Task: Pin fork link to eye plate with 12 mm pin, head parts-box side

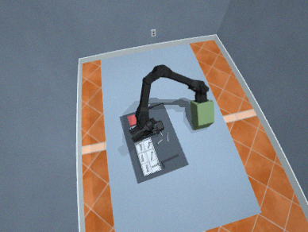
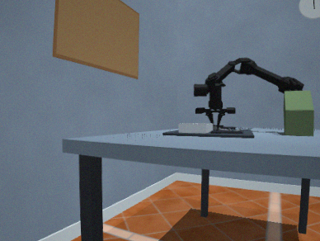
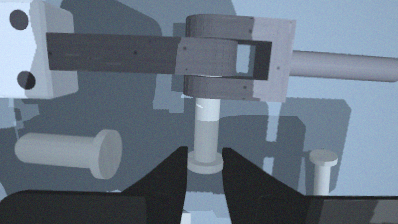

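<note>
My hand is 50 mm to the left of the eye plate, 30 mm above it and 20 mm short of it. From my hand the other things lie so: thick headed pin (70 mm ahead, 30 mm below); then dark mat (50 mm to the left, 50 mm below); then thin headed pin (70 mm behind, 40 mm below, 20 mm to the left).
</note>
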